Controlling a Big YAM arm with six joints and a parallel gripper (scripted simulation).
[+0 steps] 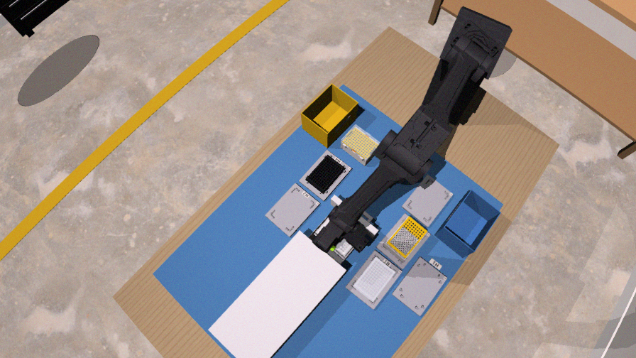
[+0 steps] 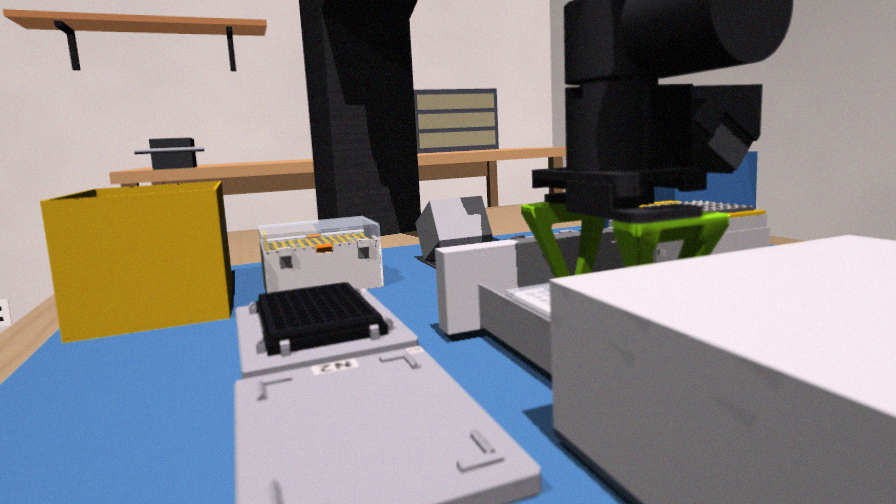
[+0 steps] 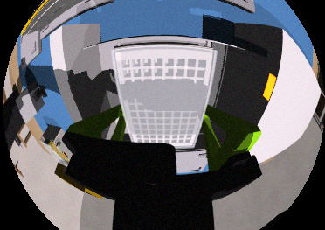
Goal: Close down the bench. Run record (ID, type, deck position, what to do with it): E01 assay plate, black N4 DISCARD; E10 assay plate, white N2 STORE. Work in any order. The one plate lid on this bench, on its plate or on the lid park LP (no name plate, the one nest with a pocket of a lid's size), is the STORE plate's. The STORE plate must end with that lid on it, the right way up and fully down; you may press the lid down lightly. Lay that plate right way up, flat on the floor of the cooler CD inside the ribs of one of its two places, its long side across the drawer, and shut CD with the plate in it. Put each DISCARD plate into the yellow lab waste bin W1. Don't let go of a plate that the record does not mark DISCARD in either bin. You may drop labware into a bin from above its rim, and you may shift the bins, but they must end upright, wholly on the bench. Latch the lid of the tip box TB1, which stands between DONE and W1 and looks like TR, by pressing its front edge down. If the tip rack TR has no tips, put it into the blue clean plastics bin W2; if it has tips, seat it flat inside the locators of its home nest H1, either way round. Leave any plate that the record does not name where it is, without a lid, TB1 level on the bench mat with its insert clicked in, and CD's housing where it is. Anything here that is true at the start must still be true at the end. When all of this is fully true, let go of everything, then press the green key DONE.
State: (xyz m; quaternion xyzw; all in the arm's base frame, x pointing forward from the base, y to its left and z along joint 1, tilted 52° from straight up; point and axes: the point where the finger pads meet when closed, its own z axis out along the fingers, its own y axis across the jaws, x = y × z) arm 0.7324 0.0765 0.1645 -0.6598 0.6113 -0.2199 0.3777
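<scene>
Now: the clear lid 10 mm above my hand. Also, from my hand: white assay plate (right at my hand); then white cooler CD (160 mm ahead, 40 mm to the left); then cooler drawer (30 mm ahead, 10 mm to the left, 10 mm below).
</scene>
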